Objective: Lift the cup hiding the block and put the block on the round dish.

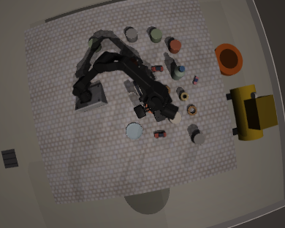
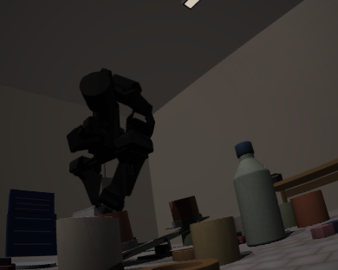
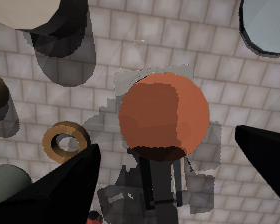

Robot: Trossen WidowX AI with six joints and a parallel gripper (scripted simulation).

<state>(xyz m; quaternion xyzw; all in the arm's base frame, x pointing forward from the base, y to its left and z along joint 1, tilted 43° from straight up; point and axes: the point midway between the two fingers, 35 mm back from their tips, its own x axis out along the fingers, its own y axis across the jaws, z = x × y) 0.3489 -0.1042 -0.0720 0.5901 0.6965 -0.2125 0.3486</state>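
Right now the orange cup is 50 mm below my gripper tip and 20 mm to the right of it. From my gripper tip the other things lie so: pale blue round dish: 130 mm behind, 120 mm to the right, 110 mm below; bottle: 200 mm ahead, 150 mm to the left; cream cylinder: 120 mm ahead, 80 mm to the right, 80 mm below.
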